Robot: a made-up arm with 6 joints. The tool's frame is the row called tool. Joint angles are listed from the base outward. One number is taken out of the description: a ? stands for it. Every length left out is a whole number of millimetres.
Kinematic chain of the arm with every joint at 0, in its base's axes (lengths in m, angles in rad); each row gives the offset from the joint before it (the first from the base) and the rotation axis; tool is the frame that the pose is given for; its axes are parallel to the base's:
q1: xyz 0 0 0.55 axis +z
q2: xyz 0.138 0 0 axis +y
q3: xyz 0 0 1.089 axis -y
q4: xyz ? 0 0.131 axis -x
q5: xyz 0 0 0 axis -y
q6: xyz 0.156 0 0 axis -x
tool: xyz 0 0 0
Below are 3 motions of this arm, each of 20 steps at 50 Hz.
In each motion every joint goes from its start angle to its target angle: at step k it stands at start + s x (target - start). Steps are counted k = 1, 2, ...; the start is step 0. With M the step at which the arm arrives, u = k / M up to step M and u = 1 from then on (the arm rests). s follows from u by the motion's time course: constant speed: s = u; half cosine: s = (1 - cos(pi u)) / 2; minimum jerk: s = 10 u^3 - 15 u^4 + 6 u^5.
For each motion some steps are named. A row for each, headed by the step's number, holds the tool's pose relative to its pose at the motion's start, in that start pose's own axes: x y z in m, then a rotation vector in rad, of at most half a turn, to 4 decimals.
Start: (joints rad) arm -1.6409 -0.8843 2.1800 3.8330 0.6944 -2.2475
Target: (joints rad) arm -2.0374 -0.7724 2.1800 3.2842 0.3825 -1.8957
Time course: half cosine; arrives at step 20
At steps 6, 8, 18, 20:
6: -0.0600 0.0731 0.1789 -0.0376 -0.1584 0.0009
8: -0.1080 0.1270 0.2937 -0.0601 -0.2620 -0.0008
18: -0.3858 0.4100 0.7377 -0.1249 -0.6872 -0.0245
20: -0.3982 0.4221 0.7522 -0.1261 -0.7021 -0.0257

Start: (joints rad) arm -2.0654 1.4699 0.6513 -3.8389 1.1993 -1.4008
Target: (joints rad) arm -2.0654 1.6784 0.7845 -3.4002 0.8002 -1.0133
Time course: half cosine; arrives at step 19
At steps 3, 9, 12, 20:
3: 0.0146 -0.0073 -0.0149 -0.0306 0.0289 -0.0156
9: 0.1081 -0.0520 -0.1128 -0.2494 0.2225 -0.1006
12: 0.1629 -0.0759 -0.1711 -0.3953 0.3409 -0.1373
20: 0.2289 -0.1017 -0.2409 -0.5876 0.4859 -0.1675

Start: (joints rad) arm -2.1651 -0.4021 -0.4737 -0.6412 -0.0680 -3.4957
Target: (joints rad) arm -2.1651 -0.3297 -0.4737 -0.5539 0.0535 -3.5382
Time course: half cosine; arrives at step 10
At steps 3, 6, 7, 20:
3: 0.0170 0.0117 0.0039 -0.0087 0.0156 0.0046
6: 0.0532 0.0375 0.0131 -0.0285 0.0484 0.0123
7: 0.0642 0.0456 0.0161 -0.0349 0.0582 0.0140
20: 0.0803 0.0576 0.0208 -0.0445 0.0724 0.0159

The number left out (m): 1.4
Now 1 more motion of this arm.
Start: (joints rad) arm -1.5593 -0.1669 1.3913 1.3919 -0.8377 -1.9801
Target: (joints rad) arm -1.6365 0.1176 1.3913 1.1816 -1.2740 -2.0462
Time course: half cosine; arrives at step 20
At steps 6, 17, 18, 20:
6: 0.0279 -0.0808 -0.1305 -0.0133 0.0114 -0.1168
17: 0.0911 -0.4370 -0.5508 -0.0987 0.0057 -0.5484
18: 0.0924 -0.4533 -0.5660 -0.1034 0.0039 -0.5662
20: 0.0934 -0.4667 -0.5783 -0.1073 0.0023 -0.5806

